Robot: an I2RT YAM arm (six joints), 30 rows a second.
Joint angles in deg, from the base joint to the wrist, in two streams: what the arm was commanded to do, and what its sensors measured. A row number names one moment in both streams.
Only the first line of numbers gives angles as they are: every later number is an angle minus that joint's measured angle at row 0.
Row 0, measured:
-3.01 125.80 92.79 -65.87 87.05 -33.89
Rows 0 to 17, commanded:
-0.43 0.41 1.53 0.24 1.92 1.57
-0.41 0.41 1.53 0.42 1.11 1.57
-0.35 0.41 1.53 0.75 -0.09 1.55
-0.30 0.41 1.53 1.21 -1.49 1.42
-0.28 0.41 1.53 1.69 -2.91 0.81
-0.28 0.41 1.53 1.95 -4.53 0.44
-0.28 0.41 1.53 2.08 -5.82 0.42
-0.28 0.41 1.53 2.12 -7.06 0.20
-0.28 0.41 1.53 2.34 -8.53 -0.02
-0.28 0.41 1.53 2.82 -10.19 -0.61
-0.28 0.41 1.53 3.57 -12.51 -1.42
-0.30 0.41 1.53 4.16 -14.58 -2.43
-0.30 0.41 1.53 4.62 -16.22 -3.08
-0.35 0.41 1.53 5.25 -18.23 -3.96
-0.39 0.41 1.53 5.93 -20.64 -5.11
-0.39 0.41 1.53 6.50 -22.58 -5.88
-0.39 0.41 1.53 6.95 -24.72 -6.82
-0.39 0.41 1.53 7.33 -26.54 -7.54
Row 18, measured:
0.00 0.00 0.00 6.50 -18.87 -3.69
